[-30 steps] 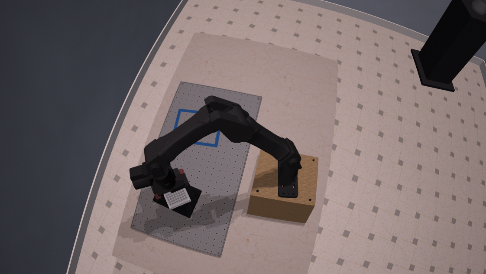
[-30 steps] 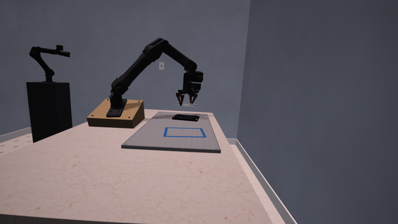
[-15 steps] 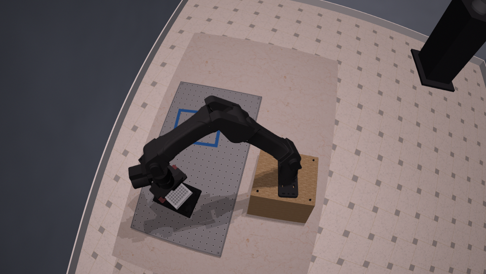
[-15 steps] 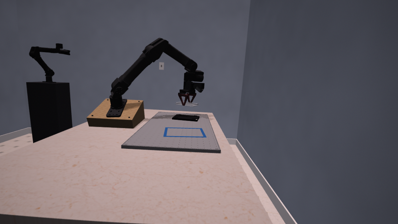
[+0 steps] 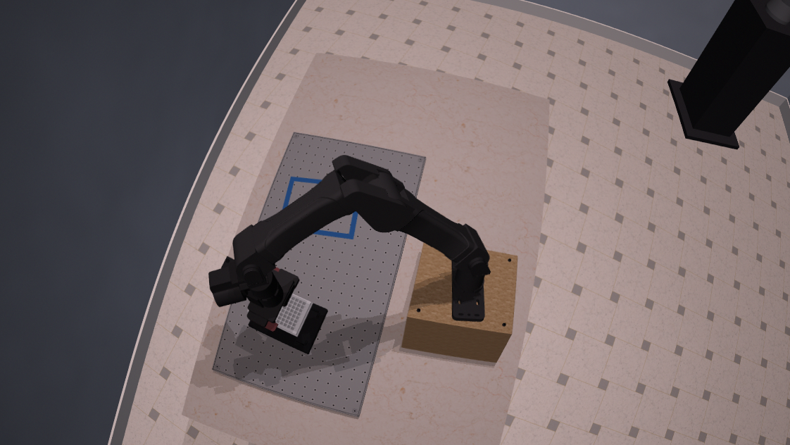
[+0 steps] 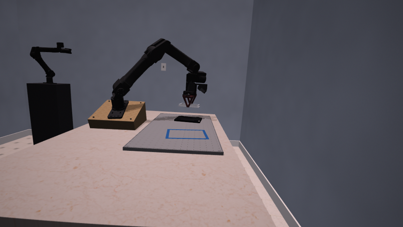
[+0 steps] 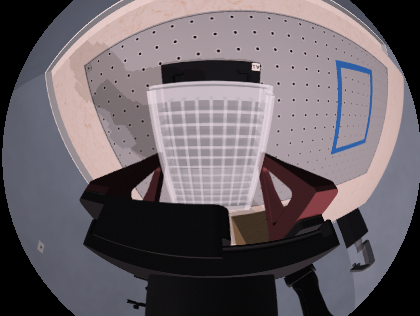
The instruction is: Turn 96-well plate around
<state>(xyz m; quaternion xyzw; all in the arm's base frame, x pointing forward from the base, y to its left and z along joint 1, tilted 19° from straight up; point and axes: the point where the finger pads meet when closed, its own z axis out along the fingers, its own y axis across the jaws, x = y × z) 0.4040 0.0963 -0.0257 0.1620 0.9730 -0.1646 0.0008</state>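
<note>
Now: the 96-well plate right at my hand. From my hand the other things lie so: black plate nest N1: 90 mm below; then A1 label: 90 mm below, 70 mm to the right, 60 mm ahead.
</note>
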